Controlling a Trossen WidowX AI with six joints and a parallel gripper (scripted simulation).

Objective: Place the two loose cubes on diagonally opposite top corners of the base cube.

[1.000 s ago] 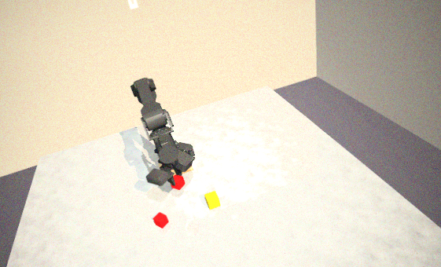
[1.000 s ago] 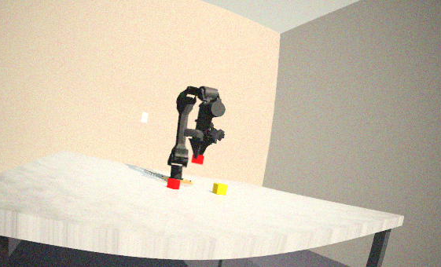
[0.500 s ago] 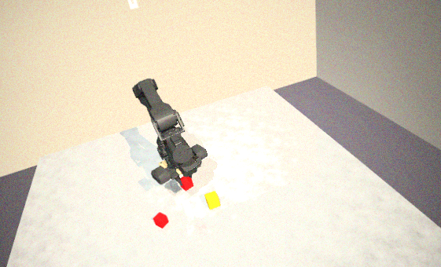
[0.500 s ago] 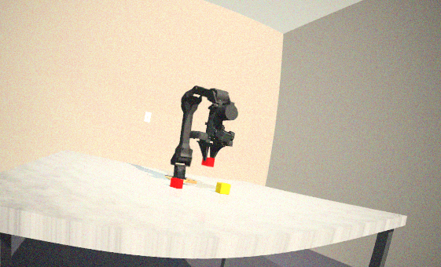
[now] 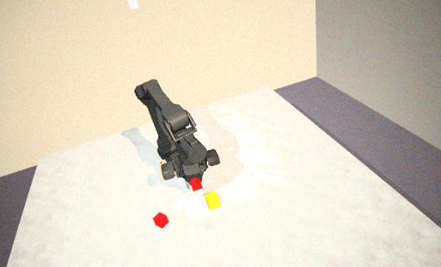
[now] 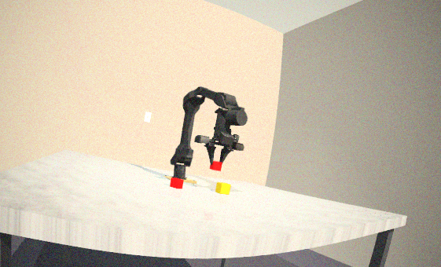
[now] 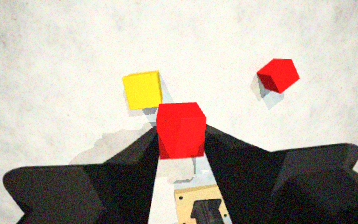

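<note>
My gripper tip is 10 mm short of the yellow cube, 40 mm to the right of it and 80 mm above it.
</note>
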